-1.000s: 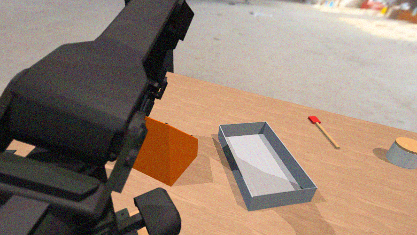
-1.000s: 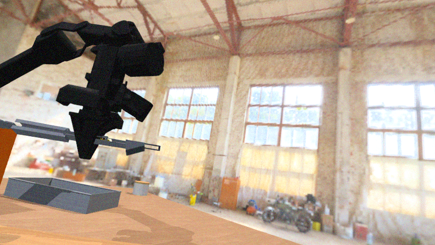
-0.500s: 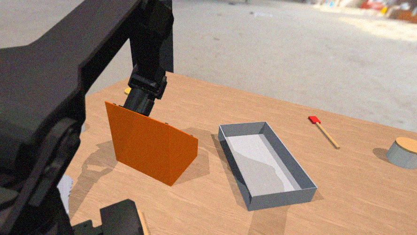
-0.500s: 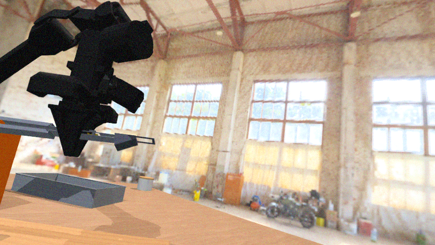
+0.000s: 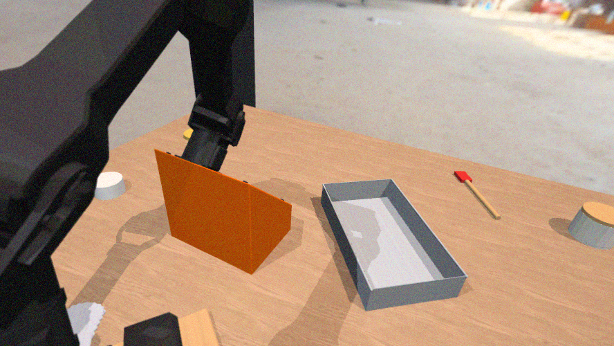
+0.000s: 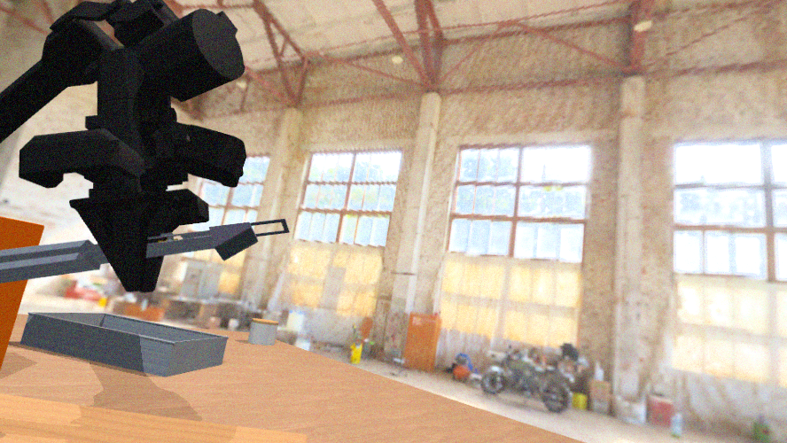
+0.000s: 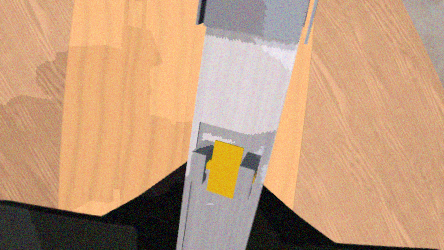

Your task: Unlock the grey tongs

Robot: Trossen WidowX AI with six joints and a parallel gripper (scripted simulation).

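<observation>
Now: gripper tip 4 cm below the yellow lock piece, 1 cm to the left of it and 1 cm short of it. From my gripper tip the other things lie so: grey roasting tin (54 cm to the left, 12 cm below, 9 cm ahead); then white puck (51 cm behind, 35 cm to the left, 13 cm below); then wooden board (14 cm below, 3 cm to the left, 1 cm behind).
</observation>
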